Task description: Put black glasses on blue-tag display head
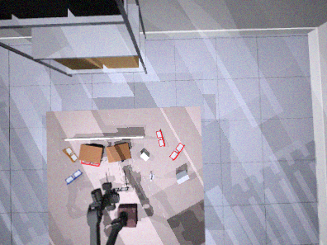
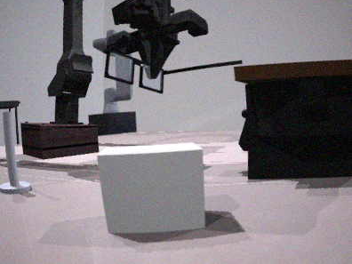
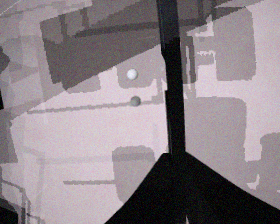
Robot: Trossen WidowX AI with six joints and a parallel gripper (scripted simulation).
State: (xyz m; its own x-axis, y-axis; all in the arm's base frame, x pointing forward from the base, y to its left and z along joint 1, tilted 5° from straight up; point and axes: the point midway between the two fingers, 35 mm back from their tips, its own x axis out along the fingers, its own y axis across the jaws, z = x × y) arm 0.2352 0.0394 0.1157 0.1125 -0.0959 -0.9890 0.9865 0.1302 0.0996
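Now: the display head 24 cm ahead of my gripper tip, 7 cm below it and 3 cm to the right of it. Round my gripper tip: grey box (51 cm to the right, 7 cm below, 5 cm ahead); then thin post (27 cm to the right, 11 cm below, 4 cm ahead); then white box (22 cm to the right, 21 cm ahead, 10 cm below).
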